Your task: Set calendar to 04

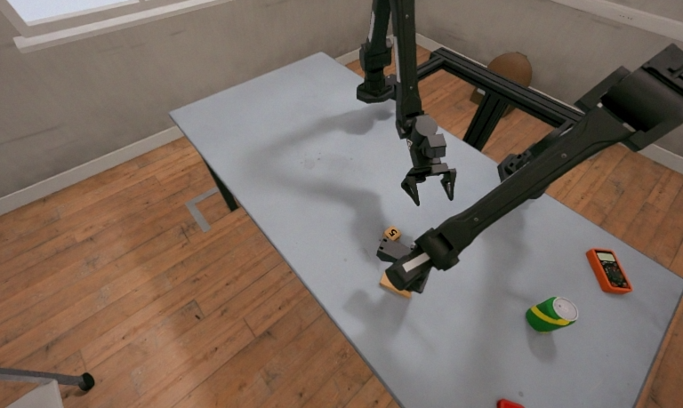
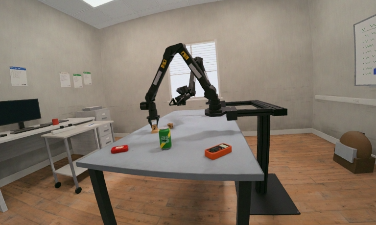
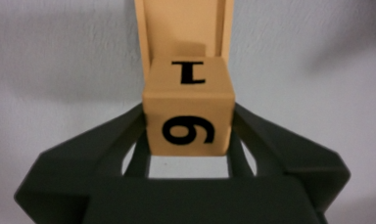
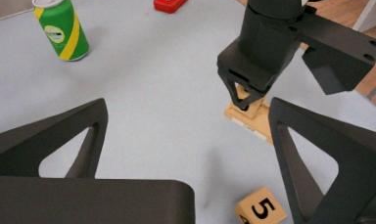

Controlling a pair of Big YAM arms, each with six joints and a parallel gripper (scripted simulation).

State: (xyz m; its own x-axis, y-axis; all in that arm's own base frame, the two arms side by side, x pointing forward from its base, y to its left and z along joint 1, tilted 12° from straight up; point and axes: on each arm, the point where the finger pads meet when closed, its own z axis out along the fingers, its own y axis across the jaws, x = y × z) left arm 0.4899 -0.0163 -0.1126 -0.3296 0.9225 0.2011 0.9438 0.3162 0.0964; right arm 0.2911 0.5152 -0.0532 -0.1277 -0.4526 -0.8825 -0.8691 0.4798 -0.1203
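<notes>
Right now my left hand is 10 mm short of the wooden calendar tray, 30 mm to the left of it and 40 mm above it. Round my left hand: orange multimeter (480 mm behind, 400 mm to the left, 30 mm below); then red tin (80 mm ahead, 370 mm to the left, 30 mm below); then green can (190 mm behind, 310 mm to the left, 20 mm above).
</notes>
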